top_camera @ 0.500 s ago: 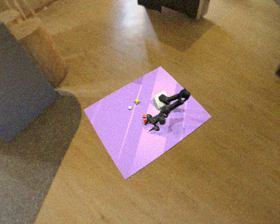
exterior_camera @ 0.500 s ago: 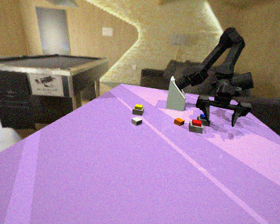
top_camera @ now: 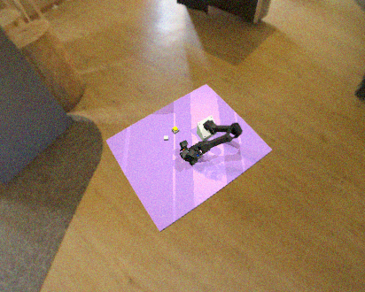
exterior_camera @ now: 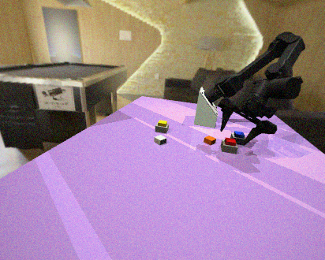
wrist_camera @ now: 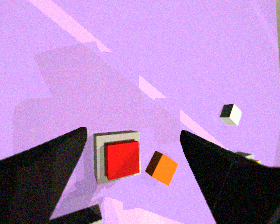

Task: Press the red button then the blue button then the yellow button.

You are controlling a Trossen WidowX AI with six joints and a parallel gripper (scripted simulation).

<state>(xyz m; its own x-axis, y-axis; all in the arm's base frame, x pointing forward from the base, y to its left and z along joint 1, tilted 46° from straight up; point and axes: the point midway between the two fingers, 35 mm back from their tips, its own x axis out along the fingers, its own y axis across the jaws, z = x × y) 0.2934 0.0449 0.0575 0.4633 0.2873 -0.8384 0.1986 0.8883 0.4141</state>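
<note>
Right now my gripper tip is 3 cm past the red button, 3 cm above it and 1 cm to the right of it. The rest, counted from my gripper tip: orange block: 6 cm to the right, 6 cm behind, 5 cm below; then white block: 24 cm to the right, 5 cm below, 1 cm behind; then blue button: 11 cm behind, 6 cm to the left, 3 cm below.
</note>
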